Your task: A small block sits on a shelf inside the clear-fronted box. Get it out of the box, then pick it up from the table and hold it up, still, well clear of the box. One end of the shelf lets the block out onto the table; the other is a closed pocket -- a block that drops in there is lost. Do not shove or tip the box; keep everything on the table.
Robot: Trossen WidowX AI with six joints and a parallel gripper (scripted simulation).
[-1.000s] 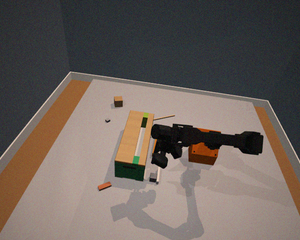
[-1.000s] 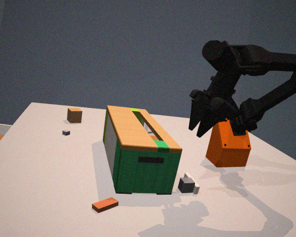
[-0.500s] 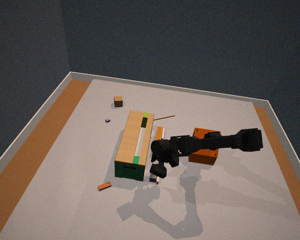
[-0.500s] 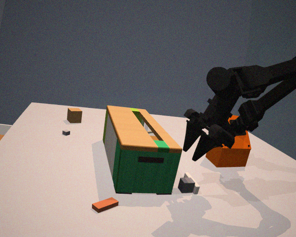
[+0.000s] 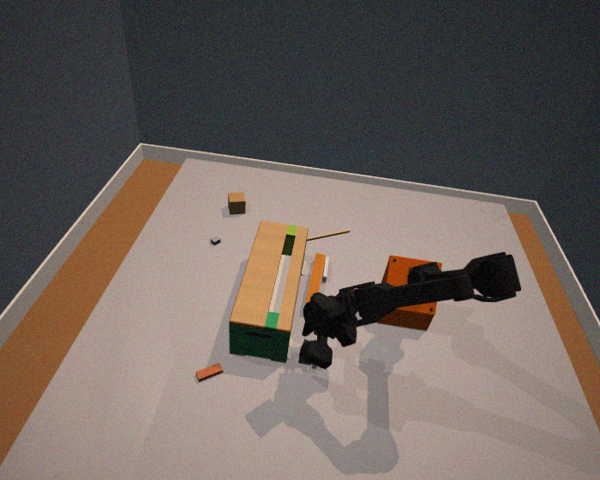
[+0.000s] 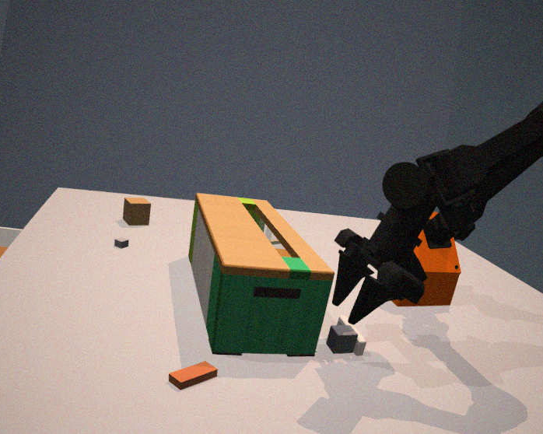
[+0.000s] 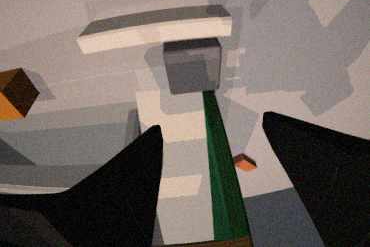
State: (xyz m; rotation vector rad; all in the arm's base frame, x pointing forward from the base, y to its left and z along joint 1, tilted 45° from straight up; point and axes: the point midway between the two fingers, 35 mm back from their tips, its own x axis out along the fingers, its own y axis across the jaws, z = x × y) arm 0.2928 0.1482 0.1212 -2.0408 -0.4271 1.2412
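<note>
The grey block is 5 cm below my gripper tip, 1 cm to the right of it and 1 cm behind it. Round my gripper tip: orange-red brick: 22 cm ahead, 6 cm to the left, 6 cm below; long orange bar: 26 cm to the right, 5 cm below, 3 cm behind; box: 18 cm to the right, 5 cm ahead.
</note>
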